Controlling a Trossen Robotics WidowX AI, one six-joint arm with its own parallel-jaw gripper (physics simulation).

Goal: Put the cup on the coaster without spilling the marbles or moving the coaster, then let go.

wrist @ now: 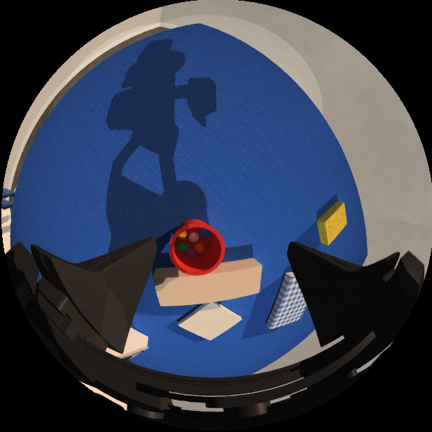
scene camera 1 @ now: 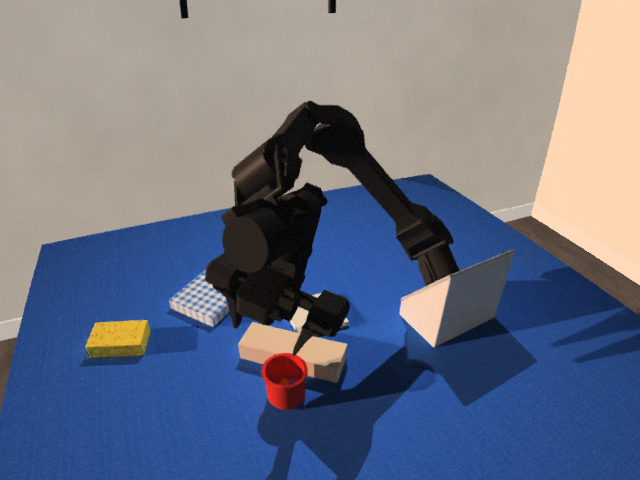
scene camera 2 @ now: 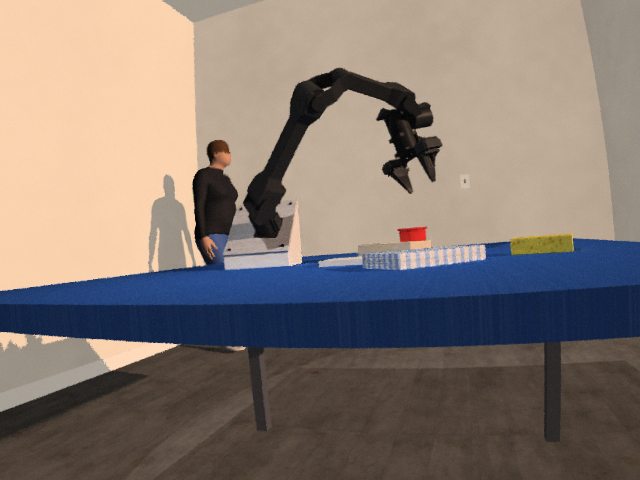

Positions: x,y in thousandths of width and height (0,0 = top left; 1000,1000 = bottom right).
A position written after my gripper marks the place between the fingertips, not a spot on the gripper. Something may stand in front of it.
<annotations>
my gripper: wrist 520,573; scene camera 1 415,709; scene camera 2 660,391
</annotations>
